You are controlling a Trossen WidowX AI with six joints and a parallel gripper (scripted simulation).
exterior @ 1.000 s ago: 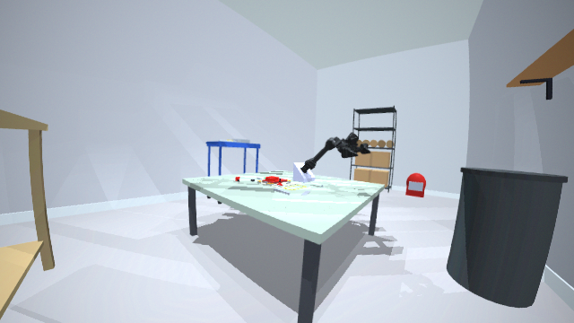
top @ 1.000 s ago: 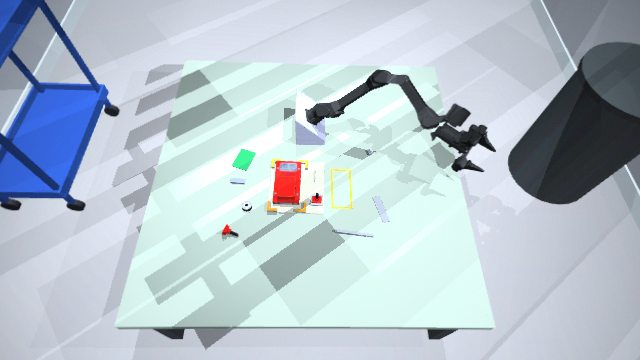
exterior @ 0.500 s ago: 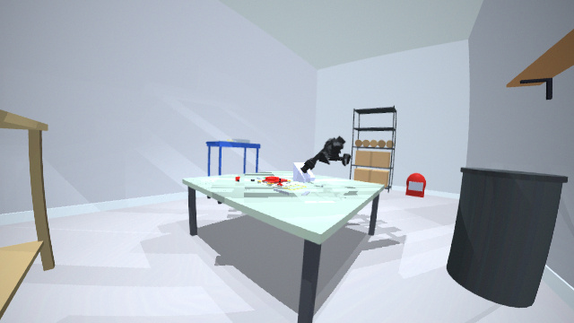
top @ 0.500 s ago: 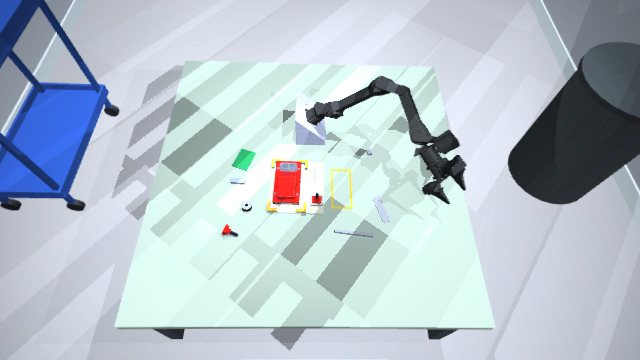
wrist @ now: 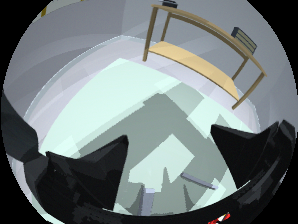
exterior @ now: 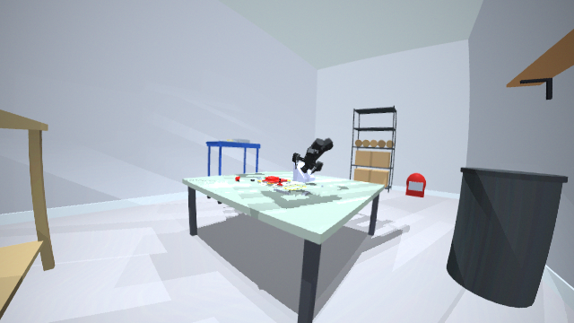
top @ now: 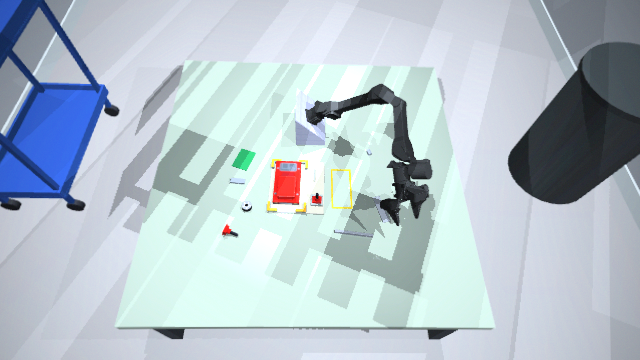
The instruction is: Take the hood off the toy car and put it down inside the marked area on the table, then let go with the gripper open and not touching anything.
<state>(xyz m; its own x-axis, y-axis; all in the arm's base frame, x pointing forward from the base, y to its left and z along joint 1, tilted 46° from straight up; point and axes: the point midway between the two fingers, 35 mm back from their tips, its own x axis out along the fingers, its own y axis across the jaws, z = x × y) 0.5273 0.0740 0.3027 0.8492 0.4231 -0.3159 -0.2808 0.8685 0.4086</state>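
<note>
My gripper tip is 27 cm past the red hood, 41 cm to the left of it and 12 cm above it. The rest, counted from my gripper tip: green block: 45 cm behind, 58 cm to the right, 16 cm below; then wheel: 22 cm behind, 58 cm to the right, 15 cm below.
</note>
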